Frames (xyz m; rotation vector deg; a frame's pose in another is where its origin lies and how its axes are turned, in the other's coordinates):
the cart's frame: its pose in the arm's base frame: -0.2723 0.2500 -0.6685 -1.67 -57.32 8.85
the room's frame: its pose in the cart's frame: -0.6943 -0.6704 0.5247 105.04 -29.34 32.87
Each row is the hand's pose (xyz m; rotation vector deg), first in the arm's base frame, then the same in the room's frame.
Working: the arm's base frame: its pose in the room's frame: 0.8206 -1.1971 -0.0125 -83.71 57.36 -92.07

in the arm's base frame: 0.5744 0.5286 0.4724 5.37 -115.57 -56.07
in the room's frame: 1.2503 -1.9743 -0.2220 -139.19 -58.42 4.75
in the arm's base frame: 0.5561 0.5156 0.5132 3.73 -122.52 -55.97
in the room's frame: 1.2923 -1.9551 -0.2160 -138.33 -61.31 13.49
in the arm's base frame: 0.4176 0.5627 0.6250 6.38 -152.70 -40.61
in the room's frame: 1.4162 -1.8584 -0.3119 -119.07 -67.04 47.45
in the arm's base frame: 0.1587 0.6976 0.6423 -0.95 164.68 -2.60
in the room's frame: 1.4576 -1.6841 -0.5431 -79.50 -60.78 96.46
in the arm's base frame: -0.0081 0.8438 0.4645 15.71 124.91 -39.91
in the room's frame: 1.2969 -1.5838 -0.7551 -36.79 -38.03 135.26
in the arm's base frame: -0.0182 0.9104 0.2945 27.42 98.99 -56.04
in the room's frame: 1.1294 -1.5913 -0.8281 -10.74 -17.44 151.87
